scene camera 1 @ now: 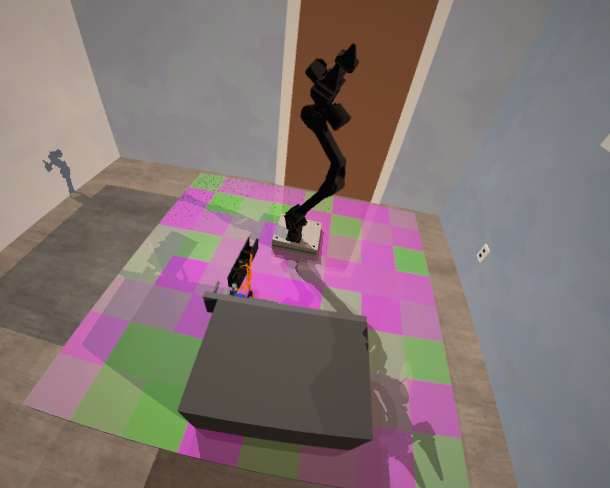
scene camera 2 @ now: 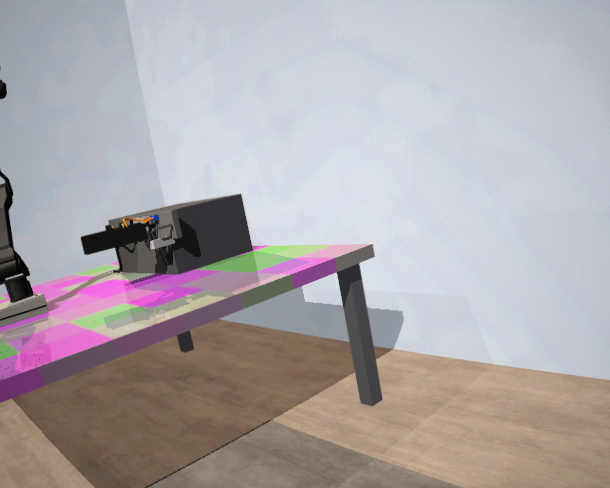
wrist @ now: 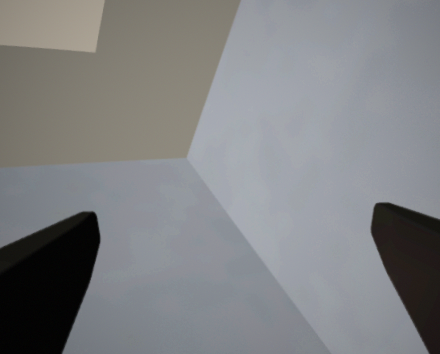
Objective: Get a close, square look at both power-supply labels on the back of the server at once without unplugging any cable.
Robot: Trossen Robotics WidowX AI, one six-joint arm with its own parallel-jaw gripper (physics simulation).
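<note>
A dark bracket is visible. My gripper, which the wrist view also shows, is open and holds nothing.
</note>
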